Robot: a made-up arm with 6 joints.
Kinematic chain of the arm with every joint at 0, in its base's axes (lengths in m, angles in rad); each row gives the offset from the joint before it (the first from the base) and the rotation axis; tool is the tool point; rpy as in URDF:
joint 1: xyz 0 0 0.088 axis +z
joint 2: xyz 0 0 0 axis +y
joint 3: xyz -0.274 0 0.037 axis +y
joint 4: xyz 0.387 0 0.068 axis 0.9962 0 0.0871
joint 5: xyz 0 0 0 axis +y
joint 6: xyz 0.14 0 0.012 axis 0.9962 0 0.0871
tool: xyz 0 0 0 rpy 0 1.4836 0
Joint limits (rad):
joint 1: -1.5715..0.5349
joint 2: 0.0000..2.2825
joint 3: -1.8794..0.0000
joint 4: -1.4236..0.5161
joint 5: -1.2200..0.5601
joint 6: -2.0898..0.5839
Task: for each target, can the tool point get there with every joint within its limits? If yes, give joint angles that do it. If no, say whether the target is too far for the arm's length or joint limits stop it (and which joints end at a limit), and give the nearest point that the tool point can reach.
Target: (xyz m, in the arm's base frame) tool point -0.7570 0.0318 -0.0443
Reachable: no: joint limits stop it (at a limit: joint 2, joint 3, joint 5) | nearest point -0.5962 0.0250 0.4670 | short by 0.536 m
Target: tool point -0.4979 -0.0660 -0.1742
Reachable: no: joint limits stop it (at a limit: joint 2, joint 3, joint 5) | nearest point -0.1235 -0.0164 -0.1189 | short by 0.382 m
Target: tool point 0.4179 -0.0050 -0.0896
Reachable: yes | joints -0.0230 1.8567 -0.8187 0.1291 0.2562 0.2602
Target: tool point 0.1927 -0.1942 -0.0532
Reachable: yes | joints -1.1731 1.5394 -0.1684 -1.0107 -1.0387 -1.6841
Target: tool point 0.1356 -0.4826 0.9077
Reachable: no: too far | nearest point 0.1041 -0.3705 0.7173 | short by 0.223 m
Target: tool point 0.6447 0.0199 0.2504
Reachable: yes | joints 0.0677 1.9259 -1.4782 0.3229 -0.5644 -1.0881
